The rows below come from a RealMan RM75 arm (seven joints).
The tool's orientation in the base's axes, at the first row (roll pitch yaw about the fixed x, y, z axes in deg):
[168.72, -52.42, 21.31]
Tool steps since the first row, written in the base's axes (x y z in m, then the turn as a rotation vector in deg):
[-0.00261, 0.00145, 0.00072, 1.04, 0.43, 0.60]
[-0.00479, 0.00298, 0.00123, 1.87, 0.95, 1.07]
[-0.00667, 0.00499, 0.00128, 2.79, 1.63, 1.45]
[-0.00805, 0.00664, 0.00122, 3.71, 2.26, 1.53]
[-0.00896, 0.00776, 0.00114, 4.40, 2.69, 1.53]
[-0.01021, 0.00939, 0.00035, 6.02, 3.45, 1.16]
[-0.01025, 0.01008, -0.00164, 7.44, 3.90, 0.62]
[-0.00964, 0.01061, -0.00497, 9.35, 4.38, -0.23]
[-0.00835, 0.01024, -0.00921, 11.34, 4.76, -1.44]
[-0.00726, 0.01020, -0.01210, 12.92, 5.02, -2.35]
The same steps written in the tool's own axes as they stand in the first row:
[-0.00059, -0.00187, -0.00236, 1.16, -0.13, 0.51]
[-0.00109, -0.00376, -0.00425, 2.12, -0.40, 0.94]
[-0.00167, -0.00610, -0.00557, 3.10, -0.82, 1.51]
[-0.00214, -0.00800, -0.00647, 3.82, -1.22, 2.26]
[-0.00247, -0.00929, -0.00703, 4.31, -1.49, 2.85]
[-0.00344, -0.01123, -0.00739, 5.10, -1.93, 4.44]
[-0.00489, -0.01215, -0.00616, 5.58, -2.13, 5.94]
[-0.00706, -0.01293, -0.00363, 6.10, -2.29, 8.01]
[-0.00977, -0.01280, -0.00010, 6.36, -2.39, 10.36]
[-0.01145, -0.01288, 0.00249, 6.59, -2.41, 12.18]

